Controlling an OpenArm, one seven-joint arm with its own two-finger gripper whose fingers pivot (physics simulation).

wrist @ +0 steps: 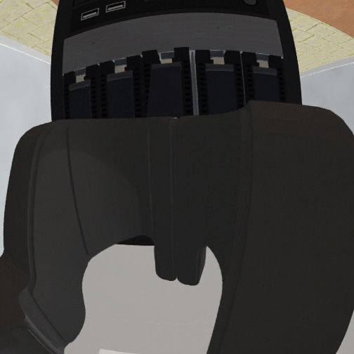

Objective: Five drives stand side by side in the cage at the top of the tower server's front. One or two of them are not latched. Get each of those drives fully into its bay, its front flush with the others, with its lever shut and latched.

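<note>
Five drives stand side by side in the cage of the black tower server [57, 95], high in the wrist view. The middle drive [167, 90] looks larger and stands forward of its neighbours. Its dark lever face has a slanted left edge and seems tilted outward; its lower part is hidden. The leftmost drive [80, 102], second drive [120, 95], fourth drive [218, 92] and rightmost drive [263, 89] look about level with each other, levers flat as far as they show. My gripper [186, 202] is shut and empty, its fingers together below the drives in the view, covering their lower parts.
A grey panel [170, 40] spans the tower above the drives, with two USB ports [115, 6] above it. A pale surface [145, 305] shows below and behind the fingertips. Yellowish brick-patterned flooring [25, 25] shows at the upper corners.
</note>
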